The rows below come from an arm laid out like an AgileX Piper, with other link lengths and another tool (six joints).
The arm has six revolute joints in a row. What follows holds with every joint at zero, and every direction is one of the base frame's.
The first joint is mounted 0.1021 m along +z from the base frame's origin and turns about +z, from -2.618 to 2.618 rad.
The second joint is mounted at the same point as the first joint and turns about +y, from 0 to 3.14 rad.
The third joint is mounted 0.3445 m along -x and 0.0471 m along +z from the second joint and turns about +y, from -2.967 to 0 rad.
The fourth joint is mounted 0.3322 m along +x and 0.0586 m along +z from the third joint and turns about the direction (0.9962, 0, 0.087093), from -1.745 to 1.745 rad.
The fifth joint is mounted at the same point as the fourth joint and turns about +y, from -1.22 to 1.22 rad.
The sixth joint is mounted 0.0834 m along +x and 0.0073 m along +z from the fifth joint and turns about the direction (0.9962, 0, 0.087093), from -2.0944 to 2.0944 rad.
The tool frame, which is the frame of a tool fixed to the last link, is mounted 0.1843 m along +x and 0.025 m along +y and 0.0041 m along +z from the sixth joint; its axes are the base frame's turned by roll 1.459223, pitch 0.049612 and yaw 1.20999 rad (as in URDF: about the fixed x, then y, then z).
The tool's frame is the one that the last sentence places.
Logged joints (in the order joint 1, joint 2, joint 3, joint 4, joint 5, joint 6), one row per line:
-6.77 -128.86 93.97 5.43 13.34 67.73
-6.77 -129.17 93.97 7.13 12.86 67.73
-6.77 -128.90 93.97 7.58 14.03 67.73
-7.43 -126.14 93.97 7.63 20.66 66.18
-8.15 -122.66 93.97 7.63 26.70 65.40
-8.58 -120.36 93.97 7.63 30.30 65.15
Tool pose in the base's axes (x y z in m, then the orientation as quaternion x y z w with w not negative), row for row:
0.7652 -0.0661 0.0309 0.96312 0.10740 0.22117 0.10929
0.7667 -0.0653 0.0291 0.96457 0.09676 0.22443 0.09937
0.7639 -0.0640 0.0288 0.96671 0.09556 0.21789 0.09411
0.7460 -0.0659 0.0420 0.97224 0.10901 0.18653 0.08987
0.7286 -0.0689 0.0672 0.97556 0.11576 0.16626 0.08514
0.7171 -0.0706 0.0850 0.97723 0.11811 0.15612 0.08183
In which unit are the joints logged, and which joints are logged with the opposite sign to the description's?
The joints are logged in degrees. Opposite sign: joint 2, joint 3.
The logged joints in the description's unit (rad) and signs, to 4 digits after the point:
-0.1182 2.2490 -1.6401 0.0948 0.2328 1.1821
-0.1182 2.2544 -1.6401 0.1244 0.2244 1.1821
-0.1182 2.2497 -1.6401 0.1323 0.2449 1.1821
-0.1297 2.2016 -1.6401 0.1332 0.3606 1.1551
-0.1422 2.1408 -1.6401 0.1332 0.4660 1.1414
-0.1497 2.1007 -1.6401 0.1332 0.5288 1.1371

